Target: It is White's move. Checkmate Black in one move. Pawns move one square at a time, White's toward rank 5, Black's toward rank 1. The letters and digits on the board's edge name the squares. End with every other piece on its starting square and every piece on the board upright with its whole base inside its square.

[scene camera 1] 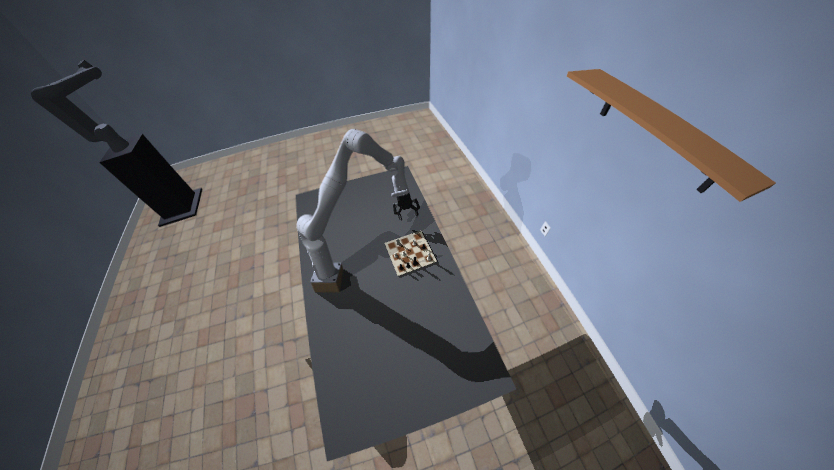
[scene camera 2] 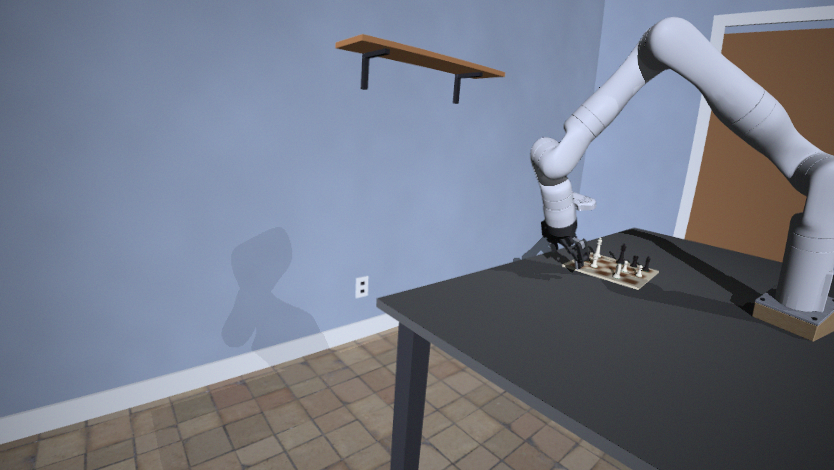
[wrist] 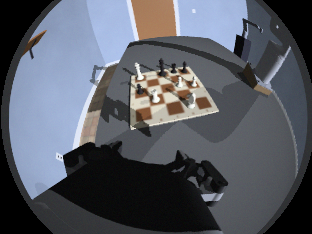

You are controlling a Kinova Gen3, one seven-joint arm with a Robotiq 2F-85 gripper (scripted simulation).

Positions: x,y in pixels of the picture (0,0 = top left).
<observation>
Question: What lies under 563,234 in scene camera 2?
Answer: The gripper.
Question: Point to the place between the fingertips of the gripper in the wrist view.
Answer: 148,152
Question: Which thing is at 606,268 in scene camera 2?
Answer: A chessboard.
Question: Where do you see a chessboard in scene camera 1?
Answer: At 406,242
</observation>
